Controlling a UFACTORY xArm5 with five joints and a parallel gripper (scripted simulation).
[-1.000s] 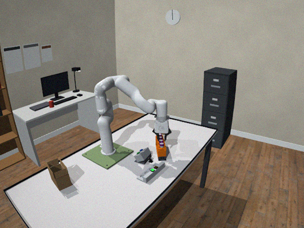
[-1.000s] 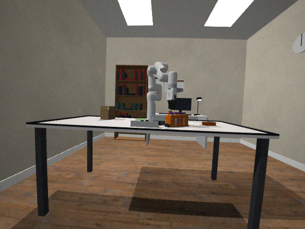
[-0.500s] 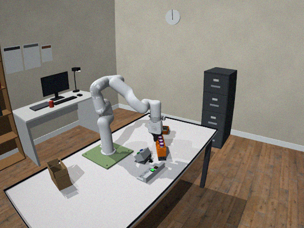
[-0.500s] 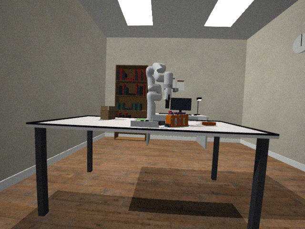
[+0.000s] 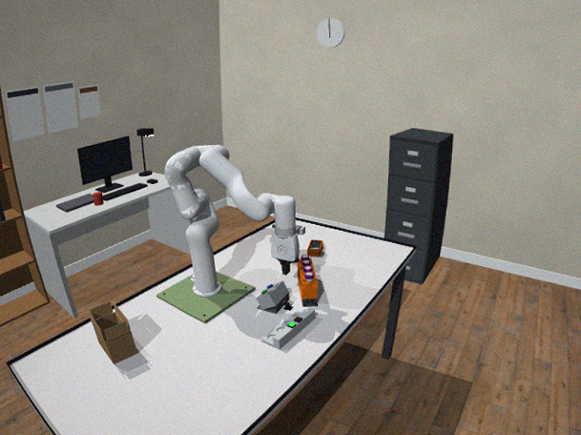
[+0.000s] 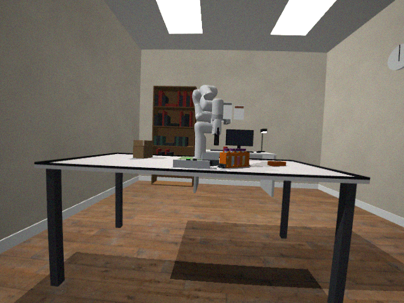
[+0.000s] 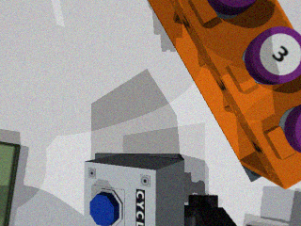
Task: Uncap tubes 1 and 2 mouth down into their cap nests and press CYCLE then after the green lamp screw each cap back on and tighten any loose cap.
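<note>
Right now the green ready key is 60 mm behind my hand, 60 mm to the right of it and 90 mm below it. Also, from my hand: grey key housing: 50 mm behind, 40 mm to the right, 100 mm below; then cap 4: 60 mm ahead, 60 mm to the left, 40 mm below; then blue cycle key: 70 mm behind, 20 mm to the right, 90 mm below.
</note>
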